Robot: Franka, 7 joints.
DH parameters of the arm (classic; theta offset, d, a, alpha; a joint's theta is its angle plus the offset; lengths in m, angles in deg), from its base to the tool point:
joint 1: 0 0.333 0 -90
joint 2: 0 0 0 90
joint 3: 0 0.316 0.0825 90
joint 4: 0 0 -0.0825 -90
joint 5: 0 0.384 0 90
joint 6: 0 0 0.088 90
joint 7: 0 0.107 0 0
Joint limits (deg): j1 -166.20..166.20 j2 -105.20..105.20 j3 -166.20..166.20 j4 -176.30..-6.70 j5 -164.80..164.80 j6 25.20..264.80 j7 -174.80..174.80
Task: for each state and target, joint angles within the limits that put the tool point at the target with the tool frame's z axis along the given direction. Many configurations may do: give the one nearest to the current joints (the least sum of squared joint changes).
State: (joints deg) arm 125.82 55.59 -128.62 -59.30 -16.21 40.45 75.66
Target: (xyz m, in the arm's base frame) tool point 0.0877 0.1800 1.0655 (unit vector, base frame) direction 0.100 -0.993 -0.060
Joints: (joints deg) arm 106.84 37.61 -145.61 -34.69 -36.46 75.81 75.66
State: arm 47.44 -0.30 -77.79 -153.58 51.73 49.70 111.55
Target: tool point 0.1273 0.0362 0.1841 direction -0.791 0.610 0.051
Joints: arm 63.26 12.17 -66.47 -170.45 34.44 76.94 111.55
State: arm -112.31 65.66 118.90 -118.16 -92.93 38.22 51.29
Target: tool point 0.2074 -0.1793 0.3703 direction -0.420 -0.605 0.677
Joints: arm -140.15 23.82 127.95 -169.60 -101.86 25.20 51.29
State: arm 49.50 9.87 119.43 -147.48 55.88 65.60 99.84
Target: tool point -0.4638 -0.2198 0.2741 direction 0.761 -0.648 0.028
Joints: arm 45.04 -31.92 142.64 -111.78 70.33 52.02 99.84
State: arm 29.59 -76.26 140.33 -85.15 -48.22 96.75 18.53
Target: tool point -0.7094 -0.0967 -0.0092 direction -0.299 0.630 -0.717
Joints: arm 22.51 -75.04 160.13 -69.18 -42.16 141.66 18.53
